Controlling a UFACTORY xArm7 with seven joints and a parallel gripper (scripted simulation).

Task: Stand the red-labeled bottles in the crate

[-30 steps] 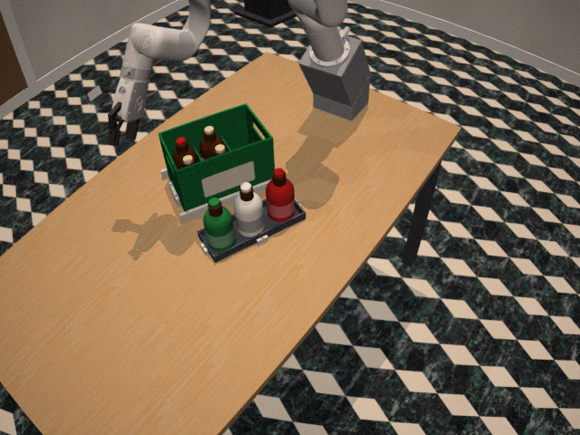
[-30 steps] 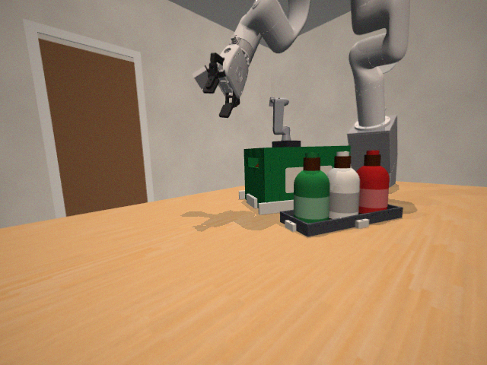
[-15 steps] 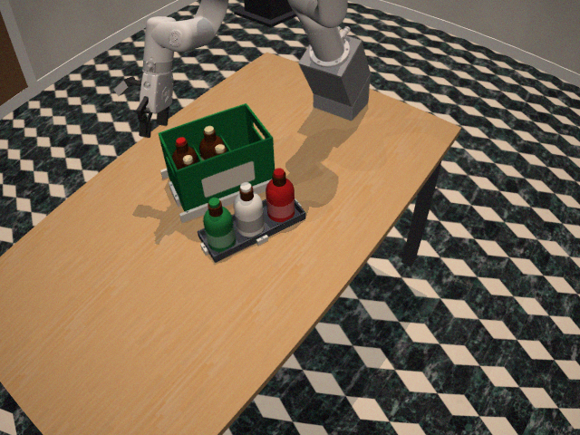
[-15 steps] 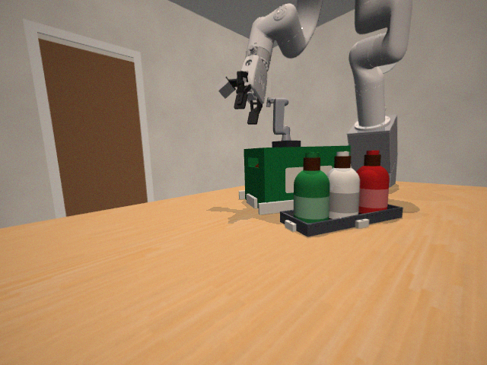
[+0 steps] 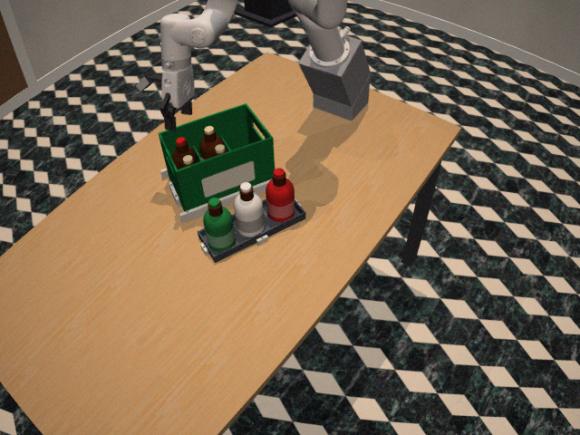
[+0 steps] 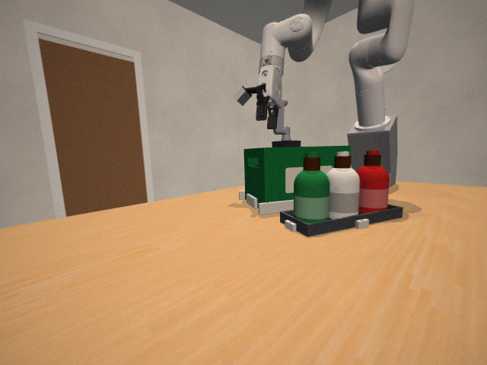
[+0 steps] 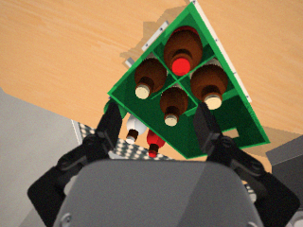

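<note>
Now: the red-labeled bottle 27 cm to the left of my hand, 17 cm below it and 10 cm behind it. The rest, counted from my hand: green crate: 17 cm below, 7 cm behind, 4 cm to the left; then green bottle: 22 cm to the left, 17 cm below, 8 cm ahead; then white bottle: 24 cm to the left, 17 cm below, 1 cm behind.
</note>
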